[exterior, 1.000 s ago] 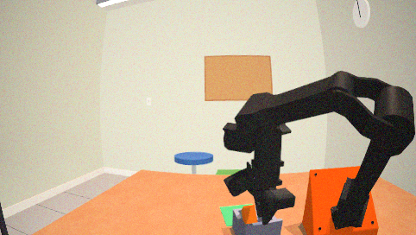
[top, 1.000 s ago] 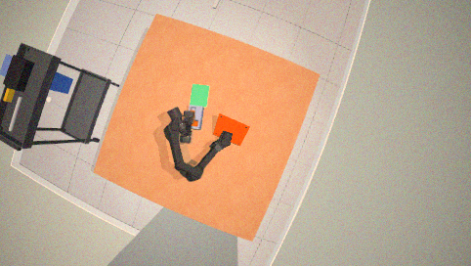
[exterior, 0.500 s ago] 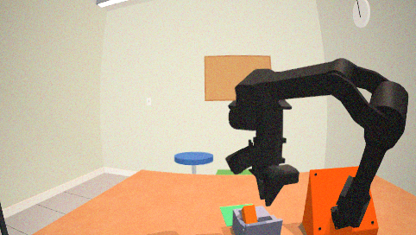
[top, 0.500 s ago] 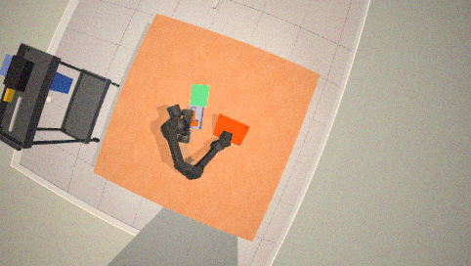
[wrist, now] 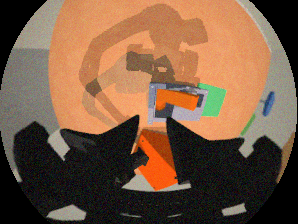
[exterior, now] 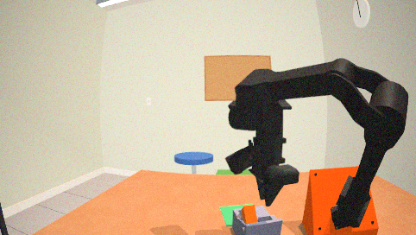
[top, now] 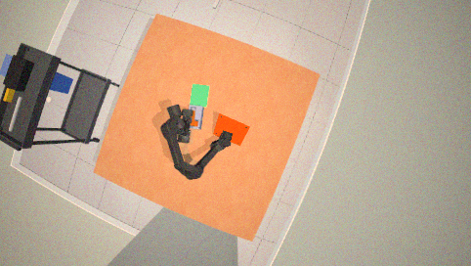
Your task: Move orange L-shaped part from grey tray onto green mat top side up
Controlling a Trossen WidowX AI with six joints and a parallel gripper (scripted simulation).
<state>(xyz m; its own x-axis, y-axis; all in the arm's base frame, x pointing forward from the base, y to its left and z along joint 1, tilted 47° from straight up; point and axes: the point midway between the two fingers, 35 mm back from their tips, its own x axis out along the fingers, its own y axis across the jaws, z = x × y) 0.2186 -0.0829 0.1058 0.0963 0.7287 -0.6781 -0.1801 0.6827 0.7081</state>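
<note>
Right now the orange L-shaped part is 100 mm below my gripper tip and 40 mm to the right of it. From my gripper tip the other things lie so: green mat (220 mm to the right, 160 mm below, 40 mm ahead).
</note>
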